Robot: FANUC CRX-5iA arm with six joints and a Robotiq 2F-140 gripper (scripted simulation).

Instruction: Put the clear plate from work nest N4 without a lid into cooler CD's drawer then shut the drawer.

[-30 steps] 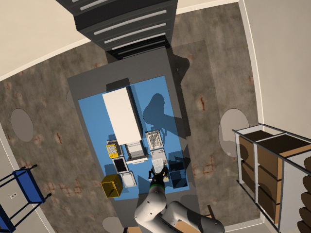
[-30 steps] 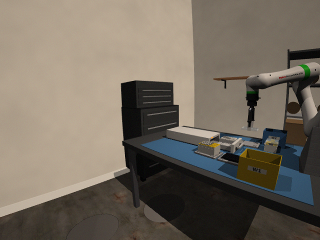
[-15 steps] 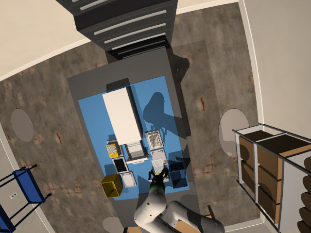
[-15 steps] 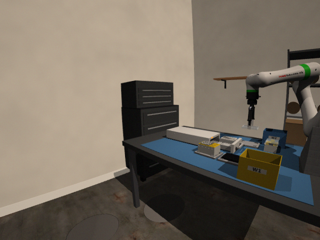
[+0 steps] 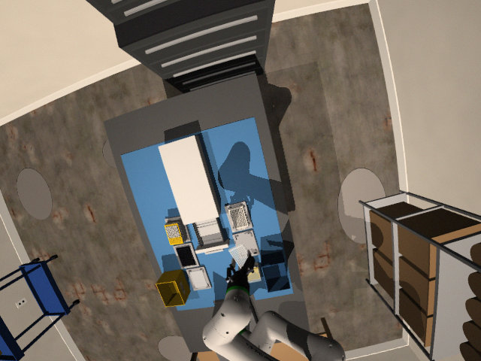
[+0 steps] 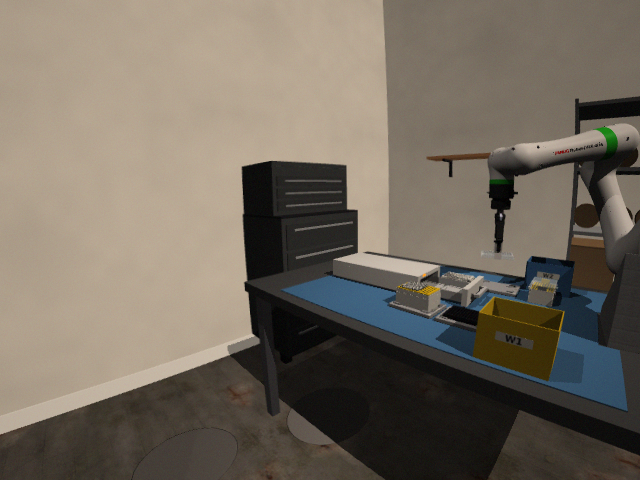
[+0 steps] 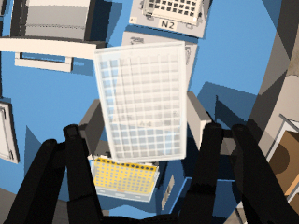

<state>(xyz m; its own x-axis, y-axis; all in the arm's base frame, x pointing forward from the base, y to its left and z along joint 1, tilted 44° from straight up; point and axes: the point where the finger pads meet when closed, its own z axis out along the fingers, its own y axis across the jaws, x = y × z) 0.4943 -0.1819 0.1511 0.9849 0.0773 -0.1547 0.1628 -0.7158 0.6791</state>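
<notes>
My hand is 160 mm short of the drawer, 150 mm to the right of it and 140 mm above it. Also, from my hand: white well plate: 160 mm ahead, 150 mm below, 40 mm to the right; then clear plate: 20 mm below; then grey nest: 160 mm below, 20 mm to the right, 10 mm behind.
</notes>
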